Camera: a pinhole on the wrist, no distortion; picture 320 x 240 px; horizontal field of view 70.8 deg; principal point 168.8 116.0 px. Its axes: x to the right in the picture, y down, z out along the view. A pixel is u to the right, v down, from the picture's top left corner.
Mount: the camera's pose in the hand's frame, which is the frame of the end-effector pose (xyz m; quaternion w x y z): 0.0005 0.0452 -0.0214 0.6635 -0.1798 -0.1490 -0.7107
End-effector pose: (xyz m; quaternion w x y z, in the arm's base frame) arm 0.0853 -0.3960 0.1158 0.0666 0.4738 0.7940 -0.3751
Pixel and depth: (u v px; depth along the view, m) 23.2 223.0 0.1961
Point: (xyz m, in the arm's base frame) 0.1935 -0.3145 -0.1294
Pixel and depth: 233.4 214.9 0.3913
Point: -0.0229 -0.4805 -0.2940
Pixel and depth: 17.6 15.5 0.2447
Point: 0.3489 -0.4547 -0.0986
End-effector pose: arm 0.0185 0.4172 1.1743 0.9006 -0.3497 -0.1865 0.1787
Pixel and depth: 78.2 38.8 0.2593
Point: -0.1659 0.6603 1.0909
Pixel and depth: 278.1 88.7 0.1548
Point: -0.0722 0.5305 1.2406
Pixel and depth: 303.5 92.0 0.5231
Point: -0.2901 0.7339 1.5642
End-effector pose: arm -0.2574 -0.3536 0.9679 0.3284 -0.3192 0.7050 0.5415
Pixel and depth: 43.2 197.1 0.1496
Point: -0.4353 -0.2510 1.0002
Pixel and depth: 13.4 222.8 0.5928
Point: -0.9444 0.0573 0.9957
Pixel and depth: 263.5 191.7 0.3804
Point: -0.3461 0.0229 0.8130
